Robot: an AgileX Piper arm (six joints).
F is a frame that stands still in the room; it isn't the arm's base.
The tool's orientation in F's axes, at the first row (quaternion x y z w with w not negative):
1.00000, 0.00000, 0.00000, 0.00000
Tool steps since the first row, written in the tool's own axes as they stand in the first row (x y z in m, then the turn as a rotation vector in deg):
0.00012, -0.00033, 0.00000, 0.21, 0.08, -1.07
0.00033, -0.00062, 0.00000, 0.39, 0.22, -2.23
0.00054, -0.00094, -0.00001, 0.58, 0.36, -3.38
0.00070, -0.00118, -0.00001, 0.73, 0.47, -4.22
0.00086, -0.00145, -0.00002, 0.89, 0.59, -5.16
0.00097, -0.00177, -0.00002, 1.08, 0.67, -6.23
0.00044, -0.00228, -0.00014, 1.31, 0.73, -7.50
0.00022, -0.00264, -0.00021, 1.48, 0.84, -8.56
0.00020, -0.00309, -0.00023, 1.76, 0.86, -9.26
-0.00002, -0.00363, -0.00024, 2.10, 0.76, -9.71
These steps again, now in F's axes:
0.00012, 0.00033, 0.00000, 0.21, -0.08, 1.07
0.00033, 0.00062, 0.00000, 0.39, -0.22, 2.23
0.00054, 0.00094, 0.00001, 0.58, -0.36, 3.38
0.00070, 0.00118, 0.00001, 0.73, -0.47, 4.22
0.00086, 0.00145, 0.00002, 0.89, -0.59, 5.16
0.00097, 0.00177, 0.00002, 1.08, -0.67, 6.23
0.00044, 0.00228, 0.00014, 1.31, -0.73, 7.50
0.00022, 0.00264, 0.00021, 1.48, -0.84, 8.56
0.00020, 0.00309, 0.00023, 1.76, -0.86, 9.26
-0.00002, 0.00363, 0.00024, 2.10, -0.76, 9.71

